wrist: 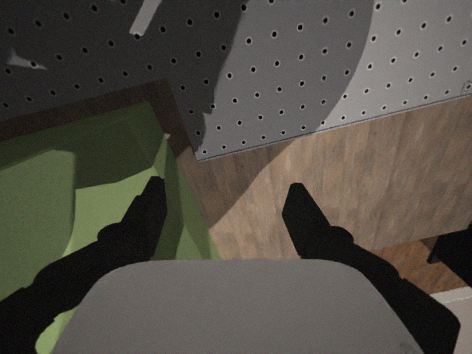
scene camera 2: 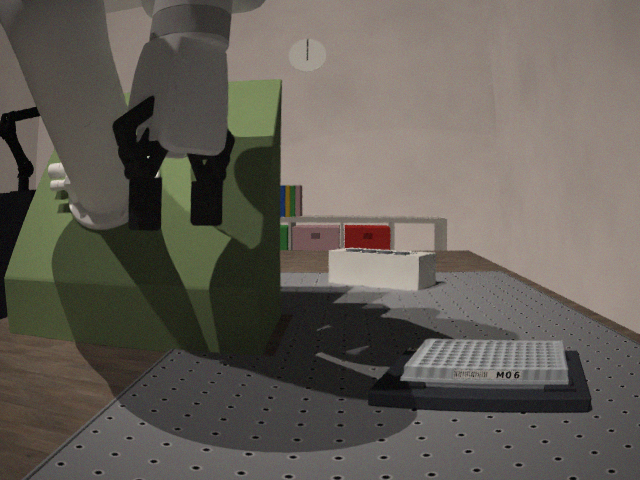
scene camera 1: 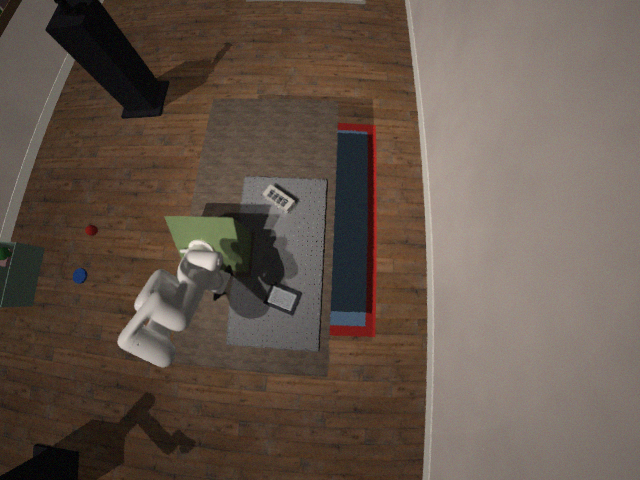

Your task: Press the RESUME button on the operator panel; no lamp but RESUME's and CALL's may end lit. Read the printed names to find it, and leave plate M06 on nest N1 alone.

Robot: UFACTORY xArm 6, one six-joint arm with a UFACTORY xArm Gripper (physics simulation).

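Frame: origin at the arm's base, x ahead, y left, z up, level; metres.
Seen in the pictures: gripper, fingertip midpoint: (wrist: 228, 196) (scene camera 2: 177, 227) (scene camera 1: 228, 283); arm's base, link origin: (scene camera 2: 113, 188) (scene camera 1: 201, 249).
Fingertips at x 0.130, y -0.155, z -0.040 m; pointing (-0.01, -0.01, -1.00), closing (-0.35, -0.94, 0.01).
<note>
Pixels of each thing's top centre, then the offset from my fingertips to it. Level surfaces: height alone.
- Clear plate M06, top centre: (scene camera 2: 492, 353) (scene camera 1: 281, 298) dx +0.250, dy -0.066, dz -0.091 m
- dark nest, top centre: (scene camera 2: 491, 365) (scene camera 1: 282, 298) dx +0.250, dy -0.066, dz -0.101 m
- white block, top centre: (scene camera 2: 382, 249) (scene camera 1: 278, 196) dx +0.212, dy +0.465, dz -0.061 m
- grey perforated board, surface height: dz -0.117 m
- wooden table, surface height: dz -0.130 m
A large green console (scene camera 1: 206, 227) (scene camera 2: 253, 108) (wrist: 110, 200) with a sloping face stands beside the perforated board. White knob-like parts (scene camera 2: 55, 170) stick out from its slope at the left in scene camera 2. No printed names, RESUME button or lit lamps can be made out. My gripper (scene camera 1: 224, 283) (scene camera 2: 175, 225) (wrist: 228, 196) is open and empty, pointing down, above the console's near end and the board edge. Clear plate M06 (scene camera 1: 283, 298) (scene camera 2: 485, 356) sits flat in a dark nest (scene camera 1: 296, 304) (scene camera 2: 480, 401), apart from the gripper; the nest's name is not readable.
A white block (scene camera 1: 278, 197) (scene camera 2: 372, 269) with several dark slots stands toward the far end of the grey perforated board (scene camera 1: 310, 330) (wrist: 410, 50). The board lies on a wooden table (scene camera 1: 268, 134). My arm's links pass close to the console.
</note>
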